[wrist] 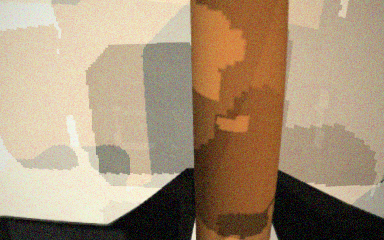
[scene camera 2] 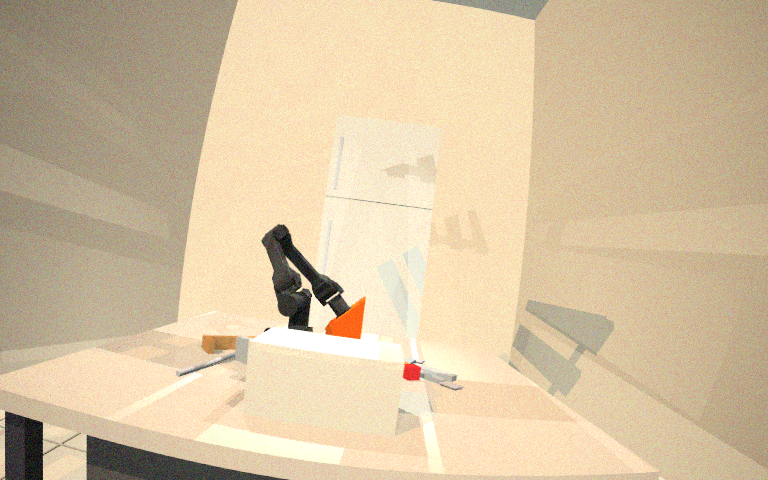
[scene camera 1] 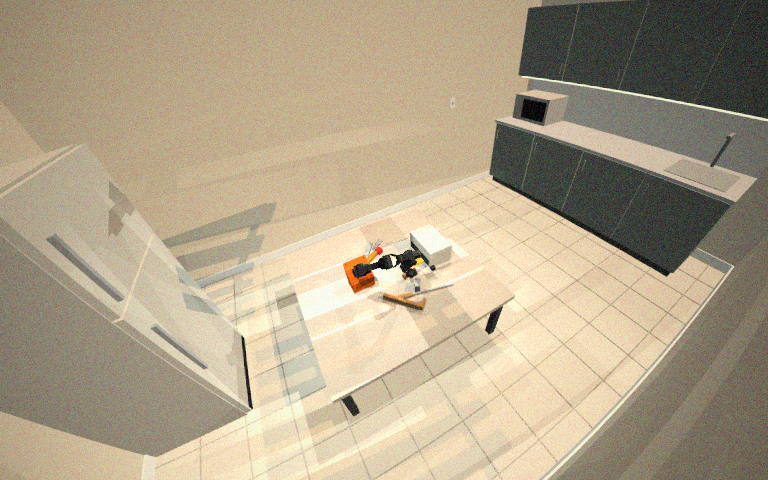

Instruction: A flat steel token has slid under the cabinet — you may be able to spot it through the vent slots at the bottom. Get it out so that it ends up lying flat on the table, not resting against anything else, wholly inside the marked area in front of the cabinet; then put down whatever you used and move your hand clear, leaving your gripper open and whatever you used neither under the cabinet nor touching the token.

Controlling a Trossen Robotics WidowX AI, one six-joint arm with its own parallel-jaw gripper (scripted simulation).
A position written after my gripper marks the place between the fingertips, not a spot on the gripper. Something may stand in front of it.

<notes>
In view: my gripper (wrist: 229,177) and a beige cabinet (scene camera 2: 333,382).
</notes>
